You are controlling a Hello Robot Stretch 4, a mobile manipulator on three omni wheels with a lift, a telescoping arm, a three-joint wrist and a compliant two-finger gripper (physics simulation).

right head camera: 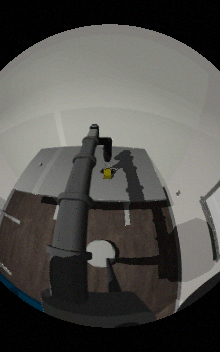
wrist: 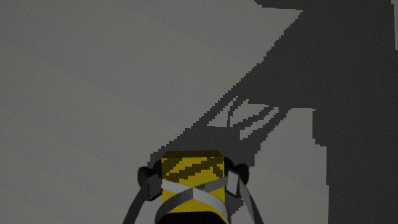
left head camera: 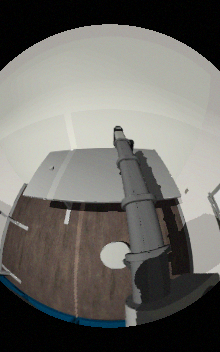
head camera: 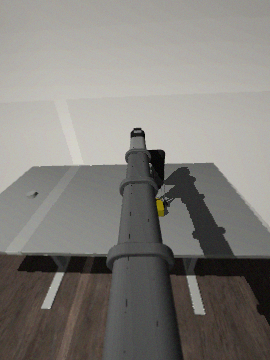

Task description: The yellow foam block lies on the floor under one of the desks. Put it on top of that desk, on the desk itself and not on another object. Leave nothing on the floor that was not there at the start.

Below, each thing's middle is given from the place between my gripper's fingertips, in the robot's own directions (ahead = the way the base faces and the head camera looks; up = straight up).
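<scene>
There is the yellow foam block (wrist: 192, 168), and my hand is 2 cm past it and also 2 cm below it.
</scene>
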